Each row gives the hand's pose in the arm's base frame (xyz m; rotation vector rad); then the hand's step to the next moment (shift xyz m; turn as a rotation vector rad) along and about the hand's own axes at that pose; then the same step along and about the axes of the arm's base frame.
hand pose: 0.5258 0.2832 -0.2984 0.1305 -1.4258 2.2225
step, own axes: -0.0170 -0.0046 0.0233 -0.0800 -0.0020 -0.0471
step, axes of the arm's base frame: 0.0128 -0.0248 0.0086 0.0793 0.0138 -0.0463
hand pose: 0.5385 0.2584 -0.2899 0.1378 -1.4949 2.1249
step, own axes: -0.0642 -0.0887 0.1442 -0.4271 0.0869 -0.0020
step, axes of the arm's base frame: 0.0660 -0.1313 0.1058 0.3232 -0.1746 -0.2346
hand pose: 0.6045 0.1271 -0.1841 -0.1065 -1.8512 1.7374
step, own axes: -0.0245 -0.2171 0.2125 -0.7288 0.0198 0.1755
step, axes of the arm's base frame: -0.0067 -0.2302 0.1997 0.5110 -0.4748 -0.2754
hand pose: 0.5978 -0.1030 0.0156 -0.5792 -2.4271 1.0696
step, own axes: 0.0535 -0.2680 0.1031 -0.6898 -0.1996 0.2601
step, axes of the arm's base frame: -0.1527 -0.1973 0.1519 0.3898 -0.6389 -0.1522
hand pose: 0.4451 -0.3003 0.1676 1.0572 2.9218 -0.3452
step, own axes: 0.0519 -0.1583 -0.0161 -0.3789 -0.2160 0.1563
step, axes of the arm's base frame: -0.1394 -0.0821 0.0429 0.1459 -0.4332 -0.0753
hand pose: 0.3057 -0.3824 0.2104 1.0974 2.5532 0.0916
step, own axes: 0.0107 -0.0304 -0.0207 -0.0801 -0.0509 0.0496
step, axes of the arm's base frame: -0.0350 -0.0119 0.0101 0.0330 -0.0966 -0.0324
